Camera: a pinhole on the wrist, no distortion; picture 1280 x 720 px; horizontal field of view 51.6 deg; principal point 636.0 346.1 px. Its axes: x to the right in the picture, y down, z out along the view. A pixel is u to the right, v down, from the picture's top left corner.
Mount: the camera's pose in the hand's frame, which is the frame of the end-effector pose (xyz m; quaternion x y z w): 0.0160 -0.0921 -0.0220 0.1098 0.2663 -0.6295 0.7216
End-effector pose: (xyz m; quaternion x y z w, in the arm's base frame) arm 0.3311 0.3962 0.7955 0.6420 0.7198 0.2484 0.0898
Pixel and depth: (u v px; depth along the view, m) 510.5 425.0 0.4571
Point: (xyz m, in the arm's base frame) 0.2331 0.6204 0.3694
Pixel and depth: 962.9 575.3 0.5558
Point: 0.0391 0.7042 0.3201
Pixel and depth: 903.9 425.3 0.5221
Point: 0.0785 0.6349 0.3212
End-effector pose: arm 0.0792 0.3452 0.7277 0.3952 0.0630 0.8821 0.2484
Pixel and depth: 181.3 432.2 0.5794
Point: 0.4620 0.5620 1.1664
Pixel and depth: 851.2 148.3 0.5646
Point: 0.5178 0.7519 0.9204
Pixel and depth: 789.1 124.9 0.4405
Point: 0.4313 0.6628 0.8782
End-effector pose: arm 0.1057 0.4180 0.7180 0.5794 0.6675 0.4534 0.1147
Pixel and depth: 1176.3 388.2 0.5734
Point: -0.1095 0.7882 0.1813
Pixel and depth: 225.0 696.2 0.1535
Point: 0.0822 0.5653 0.5933
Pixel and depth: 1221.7 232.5 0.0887
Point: 0.0037 0.4766 0.5859
